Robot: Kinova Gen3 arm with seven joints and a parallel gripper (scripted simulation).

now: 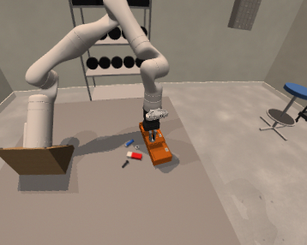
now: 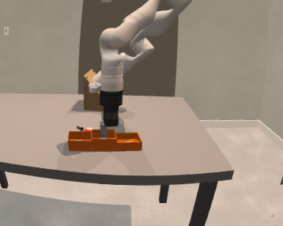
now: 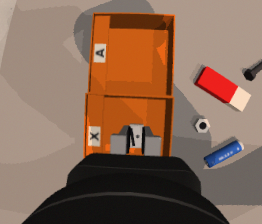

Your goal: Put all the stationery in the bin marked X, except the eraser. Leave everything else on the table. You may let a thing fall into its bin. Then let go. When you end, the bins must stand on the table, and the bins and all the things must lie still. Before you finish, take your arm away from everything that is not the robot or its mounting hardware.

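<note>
Right now the orange bin is 10 mm ahead of my hand and 10 mm below it. Also, from my hand: small ring: 70 mm behind, 40 mm to the right, 30 mm below; white eraser: 90 mm behind, 80 mm to the right, 30 mm below; blue item: 110 mm behind, 10 mm to the right, 30 mm below.
</note>
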